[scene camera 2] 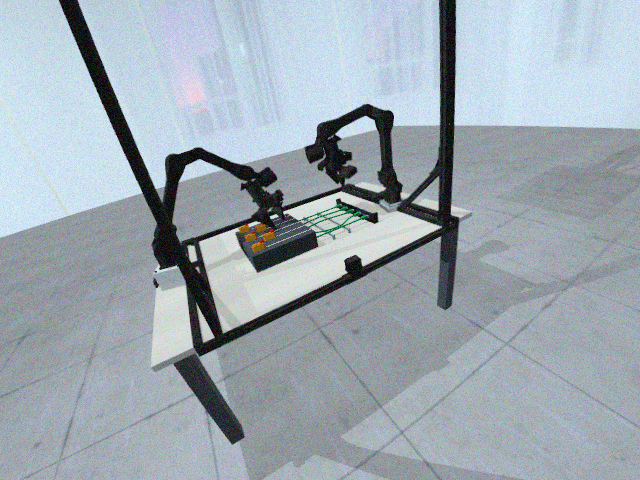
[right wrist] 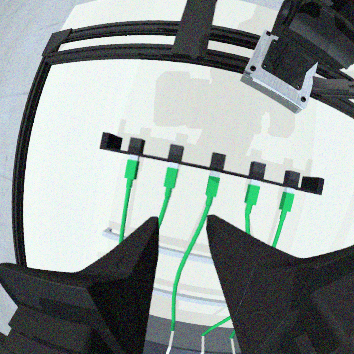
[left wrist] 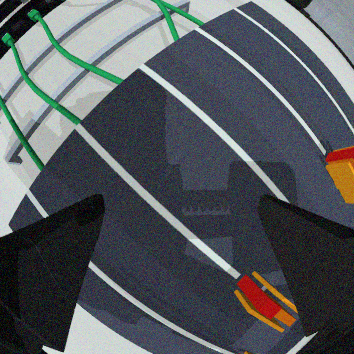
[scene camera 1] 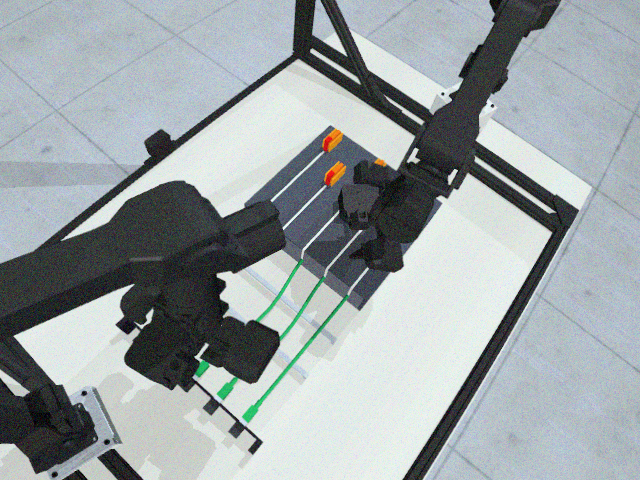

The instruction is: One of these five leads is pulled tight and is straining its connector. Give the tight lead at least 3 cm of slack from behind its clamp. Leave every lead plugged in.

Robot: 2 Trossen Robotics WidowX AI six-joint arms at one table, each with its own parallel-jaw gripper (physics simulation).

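Places are measured from the left arm's base along level axes (x back, y right, z up), in centimetres.
Where they show: left gripper, fingertip midpoint: (scene camera 2: 280, 224) (left wrist: 184, 203) (scene camera 1: 348, 235); right gripper, fingertip midpoint: (scene camera 2: 340, 184) (right wrist: 182, 222) (scene camera 1: 207, 357); left arm's base at its link origin: (scene camera 2: 170, 263); right arm's base at its link origin: (scene camera 2: 393, 200) (right wrist: 285, 63) (scene camera 1: 70, 432).
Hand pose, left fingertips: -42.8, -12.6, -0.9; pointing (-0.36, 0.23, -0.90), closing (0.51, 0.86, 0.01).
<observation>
Each offset is from my left fingertips to the top centre of the thing, as dx, dy, dz. "spot": to the spot under its first point.
Five green leads run from a black connector strip {spot: -32.4, -12.0, -4.4} (scene camera 1: 222, 404) (right wrist: 194, 166) to a dark block (scene camera 1: 361, 149) (scene camera 2: 286, 253) (left wrist: 120, 120), continuing white to orange-red clamps. The straightest lead (scene camera 1: 297, 357) (left wrist: 21, 134) (right wrist: 126, 205) is at the right of scene camera 1; its clamp {spot: +13.2, -1.7, +0.1} (left wrist: 246, 352) barely shows at the left wrist view's bottom. My left gripper (scene camera 1: 355, 238) (scene camera 2: 278, 221) (left wrist: 184, 203) is wide open, empty, low over the block; the neighbouring lead and its clamp {+6.5, +0.8, +2.8} (left wrist: 265, 302) show between its fingers. My right gripper (right wrist: 182, 222) is partly open, empty, above the leads near the strip.
Two more clamps (scene camera 1: 332, 140) (scene camera 1: 335, 174) stand on the block, left of my left gripper in scene camera 1. Pale rails {spot: -13.0, -8.5, -4.7} (scene camera 1: 312, 321) (right wrist: 175, 250) lie under the leads. A black frame edges the table, with a small black box {spot: -19.2, +36.4, -2.0} (scene camera 1: 159, 144) (scene camera 2: 353, 264) on one side.
</observation>
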